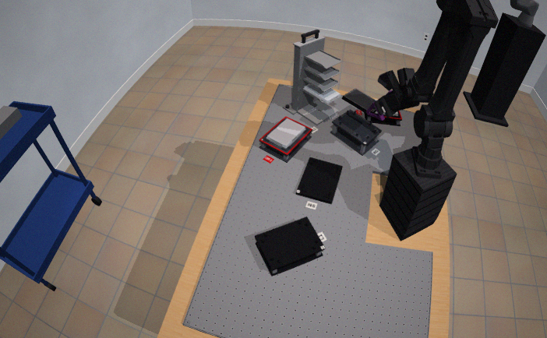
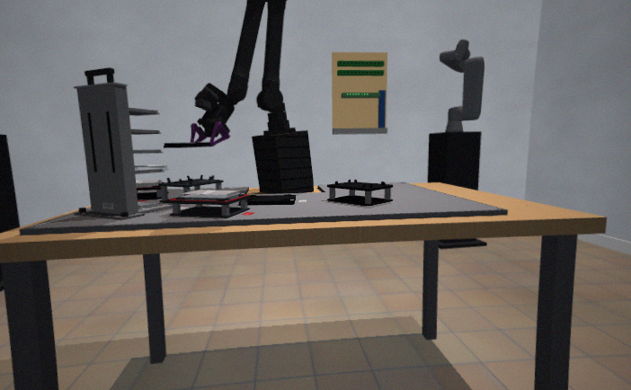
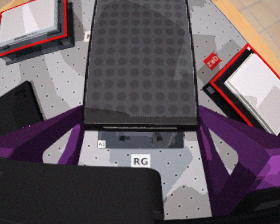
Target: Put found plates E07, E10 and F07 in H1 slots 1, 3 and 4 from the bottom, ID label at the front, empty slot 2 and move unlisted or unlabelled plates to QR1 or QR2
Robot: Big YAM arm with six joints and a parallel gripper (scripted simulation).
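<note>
Right now my hand is 40 mm short of the dark plate and 30 mm to the left of it. Also, from my hand: RG label (40 mm behind, 30 mm to the left, 180 mm below); then QR2 label (20 mm ahead, 200 mm to the right, 180 mm below); then regrip nest (40 mm ahead, 30 mm to the right, 130 mm below).
</note>
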